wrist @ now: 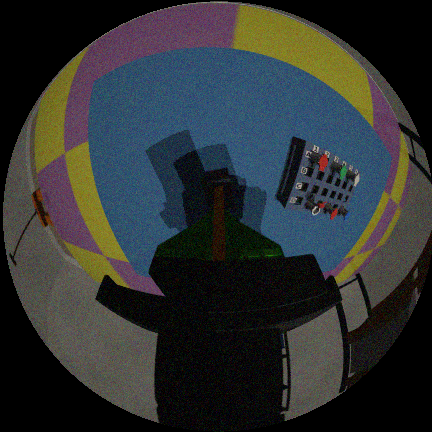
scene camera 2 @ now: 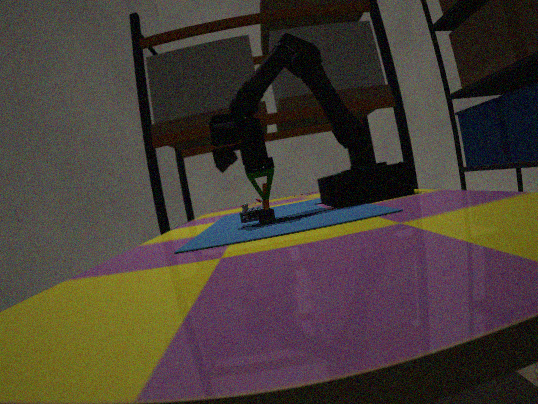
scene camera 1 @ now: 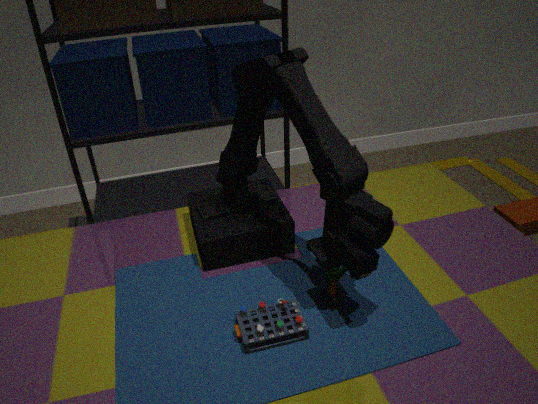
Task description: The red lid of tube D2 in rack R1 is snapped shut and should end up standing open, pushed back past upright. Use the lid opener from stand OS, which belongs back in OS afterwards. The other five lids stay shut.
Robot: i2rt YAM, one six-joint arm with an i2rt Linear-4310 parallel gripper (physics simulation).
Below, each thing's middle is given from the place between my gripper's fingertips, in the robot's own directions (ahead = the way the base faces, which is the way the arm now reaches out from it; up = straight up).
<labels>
Right now my hand is right at the lid opener (wrist: 218,236).
</labels>
